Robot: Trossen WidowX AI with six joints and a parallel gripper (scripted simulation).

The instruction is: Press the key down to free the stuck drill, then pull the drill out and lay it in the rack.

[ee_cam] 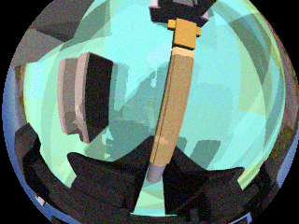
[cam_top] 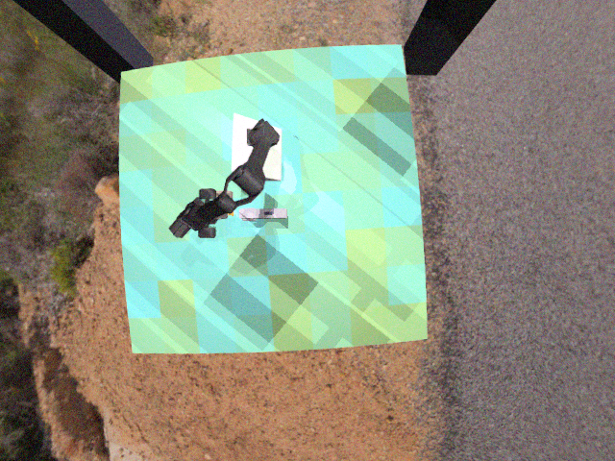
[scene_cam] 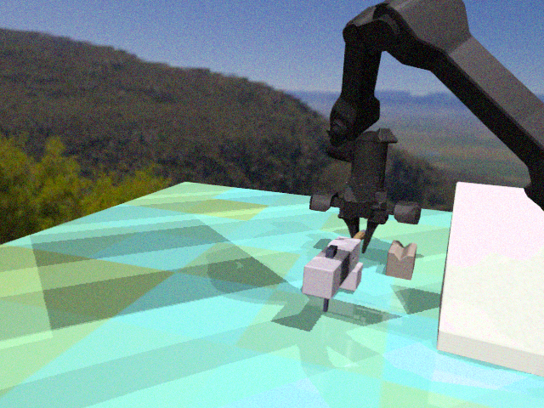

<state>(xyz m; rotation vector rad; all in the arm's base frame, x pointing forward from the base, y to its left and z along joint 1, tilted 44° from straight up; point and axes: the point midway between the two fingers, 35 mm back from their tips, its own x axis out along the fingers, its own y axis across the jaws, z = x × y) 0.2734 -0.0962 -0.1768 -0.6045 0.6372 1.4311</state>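
My gripper tip is now 4 cm to the right of the drill and 4 cm below it. Round my gripper tip: dark key: 24 cm to the left, 5 cm above, 1 cm ahead; then block: 20 cm to the left, 4 cm above, 1 cm ahead; then brown notched rack: 7 cm behind, 4 cm to the left, 1 cm above.
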